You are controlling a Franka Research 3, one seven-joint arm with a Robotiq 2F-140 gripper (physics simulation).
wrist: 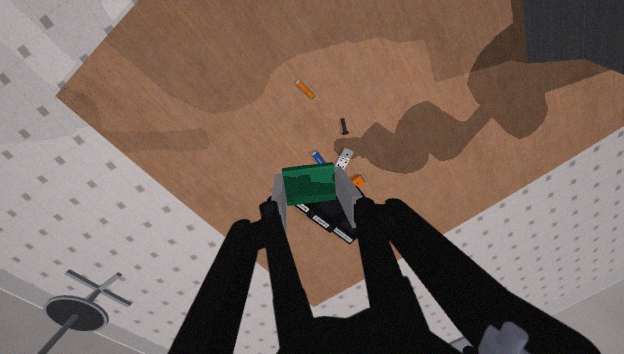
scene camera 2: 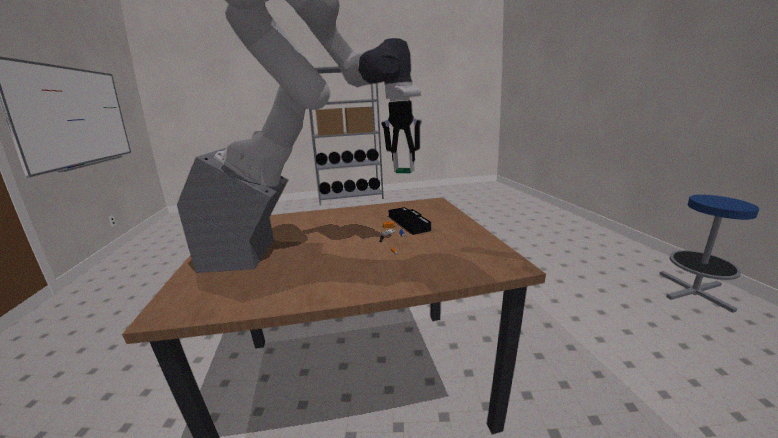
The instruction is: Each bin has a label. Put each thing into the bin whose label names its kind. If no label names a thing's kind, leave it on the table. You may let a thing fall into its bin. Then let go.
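Note:
My gripper (scene camera 2: pixel 403 166) (wrist: pixel 309 182) is shut on a green block (scene camera 2: pixel 402 170) (wrist: pixel 309 183), held high above the table. The black three-part bin tray (scene camera 2: pixel 411 221) (wrist: pixel 329 212) stands below, partly hidden by the block and fingers in the wrist view; its white labels are too small to read surely. An orange block-shaped battery (scene camera 2: pixel 388 224) (wrist: pixel 357 181) lies beside the tray. A white domino (scene camera 2: pixel 387 233) (wrist: pixel 343 159) and a blue cylindrical battery (scene camera 2: pixel 401 232) (wrist: pixel 318 157) lie near it. A black bolt (scene camera 2: pixel 381 238) (wrist: pixel 344 126) and an orange cylinder (scene camera 2: pixel 393 250) (wrist: pixel 305 89) lie farther out.
The wooden table (scene camera 2: pixel 337 293) (wrist: pixel 225 165) carries the robot's grey base (scene camera 2: pixel 225 217) at one end. A shelf rack (scene camera 2: pixel 381 163) with boxes and black round things stands behind the table. A blue stool (scene camera 2: pixel 723 206) stands off to the right.

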